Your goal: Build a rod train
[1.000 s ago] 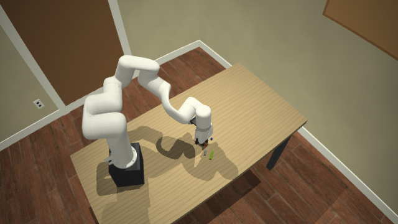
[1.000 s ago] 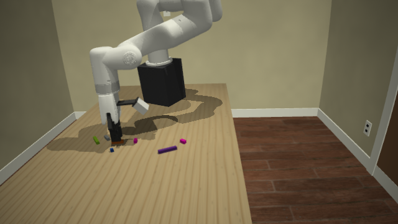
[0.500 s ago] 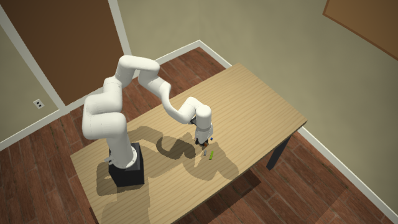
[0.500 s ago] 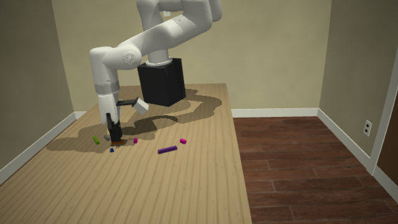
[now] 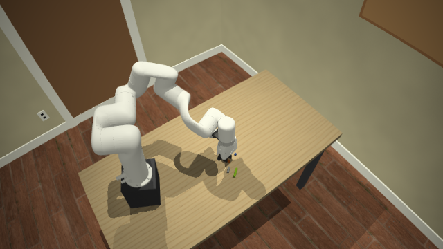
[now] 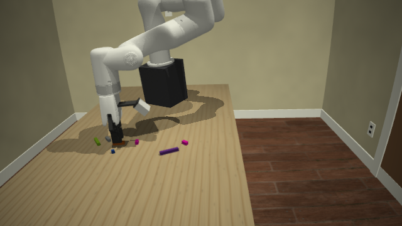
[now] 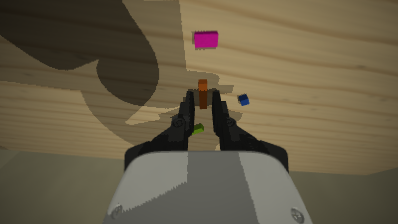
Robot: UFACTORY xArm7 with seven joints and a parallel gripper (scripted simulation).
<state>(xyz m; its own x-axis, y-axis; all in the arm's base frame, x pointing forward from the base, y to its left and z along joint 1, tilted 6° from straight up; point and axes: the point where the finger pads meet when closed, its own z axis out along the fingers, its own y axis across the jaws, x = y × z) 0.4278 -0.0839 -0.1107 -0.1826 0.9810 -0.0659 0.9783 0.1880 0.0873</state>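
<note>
The orange rod lies 30 mm below my hand. Also, from my hand: grey rod (30 mm behind, 50 mm to the right, 30 mm below); lime rod (10 mm behind, 80 mm to the right, 30 mm below); small blue rod (50 mm ahead, 30 mm below).
</note>
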